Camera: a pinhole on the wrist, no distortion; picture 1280 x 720 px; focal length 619.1 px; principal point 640.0 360.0 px. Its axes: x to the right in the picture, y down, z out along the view. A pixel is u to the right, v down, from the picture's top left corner.
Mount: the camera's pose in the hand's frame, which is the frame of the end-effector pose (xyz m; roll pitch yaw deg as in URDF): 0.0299 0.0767 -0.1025 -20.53 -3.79 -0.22
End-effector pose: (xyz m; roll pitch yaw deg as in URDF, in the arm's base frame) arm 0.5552 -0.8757 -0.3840 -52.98 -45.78 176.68
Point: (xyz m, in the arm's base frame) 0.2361 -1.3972 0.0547
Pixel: 1195 321
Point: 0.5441 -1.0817 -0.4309
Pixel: 527 313
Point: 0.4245 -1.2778 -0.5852
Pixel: 517 687
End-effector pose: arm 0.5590 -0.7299 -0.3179 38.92 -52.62 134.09
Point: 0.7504 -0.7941 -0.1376
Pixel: 692 147
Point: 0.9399 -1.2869 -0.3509
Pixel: 147 530
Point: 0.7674 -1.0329 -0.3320
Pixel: 185 419
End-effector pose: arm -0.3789 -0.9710 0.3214 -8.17 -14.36 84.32
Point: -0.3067 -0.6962 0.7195
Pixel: outside the picture
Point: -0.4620 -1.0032 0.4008
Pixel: 521 91
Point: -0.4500 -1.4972 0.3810
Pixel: outside the picture
